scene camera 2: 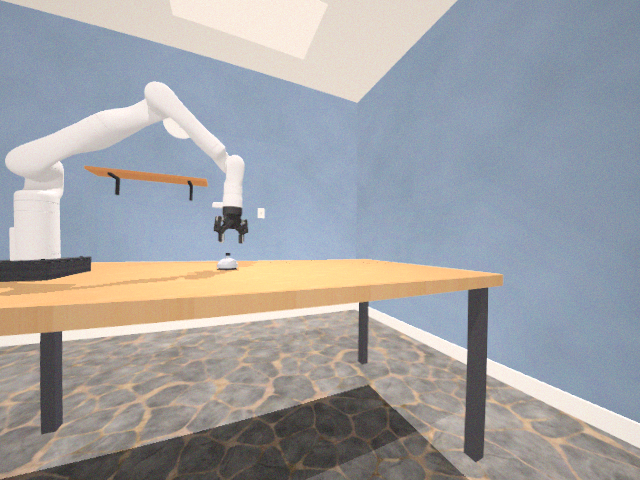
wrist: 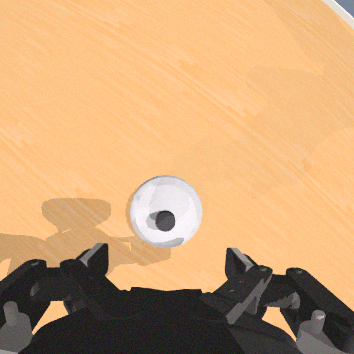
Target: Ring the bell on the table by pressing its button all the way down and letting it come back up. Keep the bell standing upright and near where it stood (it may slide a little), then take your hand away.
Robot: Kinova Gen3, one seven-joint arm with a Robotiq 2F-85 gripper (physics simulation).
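Where they show: gripper, fingertip midpoint: point(scene camera 2: 231, 243) point(wrist: 166, 258); arm's base at its link origin: point(scene camera 2: 38, 259).
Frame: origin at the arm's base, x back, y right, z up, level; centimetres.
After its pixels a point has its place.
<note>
A white domed bell point(scene camera 2: 226, 264) @[x -53.8, y 2.1, z -2.6 cm] point(wrist: 175, 195) @[x -54.2, y -3.9, z -0.8 cm] stands upright on the wooden table point(scene camera 2: 361, 273) @[x -99.1, y 28.8, z -4.8 cm] point(wrist: 175, 90) @[x -47.3, y -14.4, z -4.8 cm]. Its small dark button point(scene camera 2: 227, 254) @[x -54.3, y -0.8, z 1.2 cm] point(wrist: 165, 220) @[x -54.6, y -1.7, z 1.8 cm] sticks up at the top of the dome. My gripper point(scene camera 2: 231, 241) @[x -55.8, y -0.2, z 5.8 cm] point(wrist: 166, 258) @[x -55.8, y -0.2, z 5.8 cm] points down and is open, with nothing between its fingers. It hangs a little above the bell, apart from it. In the wrist view the button lies between the two fingers from left to right, a little above the line of the fingertips.
The arm's dark base plate point(scene camera 2: 67, 268) @[x -8.9, y 5.2, z -2.5 cm] sits on the table at the left. A wooden shelf point(scene camera 2: 149, 177) is fixed to the blue wall behind the arm. The gripper's shadow point(wrist: 75, 210) @[x -45.3, y 4.9, z -4.8 cm] falls on the table left of the bell.
</note>
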